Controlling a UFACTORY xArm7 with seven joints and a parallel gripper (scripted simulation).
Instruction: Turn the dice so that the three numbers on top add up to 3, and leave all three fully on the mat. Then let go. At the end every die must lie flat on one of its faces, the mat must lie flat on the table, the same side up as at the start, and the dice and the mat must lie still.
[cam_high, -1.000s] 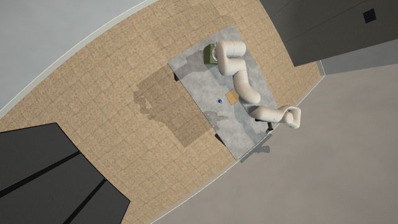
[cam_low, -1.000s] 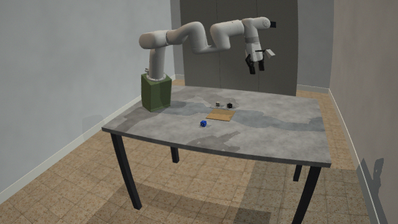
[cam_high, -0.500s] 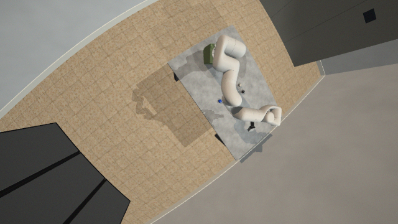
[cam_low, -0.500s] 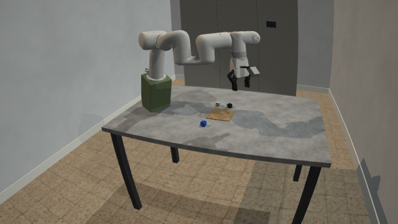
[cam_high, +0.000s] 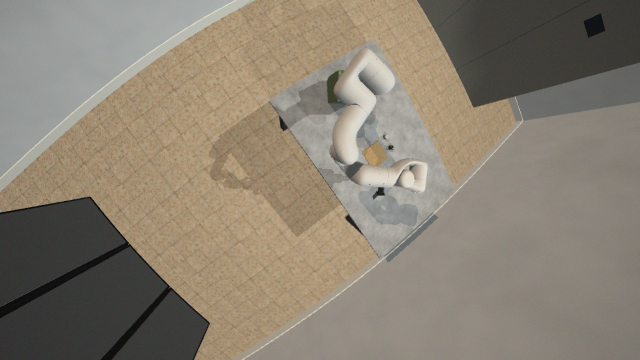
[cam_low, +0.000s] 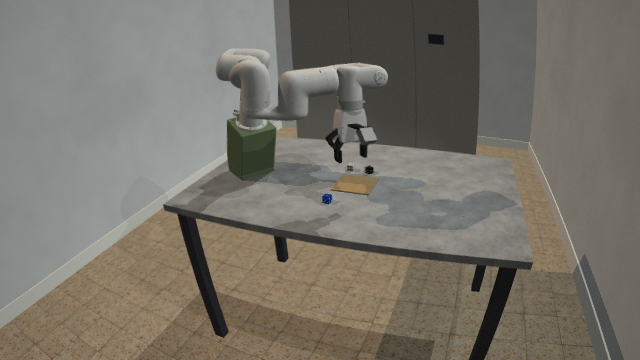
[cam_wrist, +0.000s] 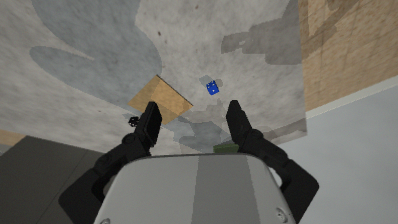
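The blue die lies 9 cm behind my hand and 16 cm below it. From my hand the other things lie so: tan mat: 4 cm behind, 16 cm to the left, 17 cm below; white die: 10 cm behind, 28 cm to the left, 16 cm below; black die: 3 cm behind, 28 cm to the left, 16 cm below.
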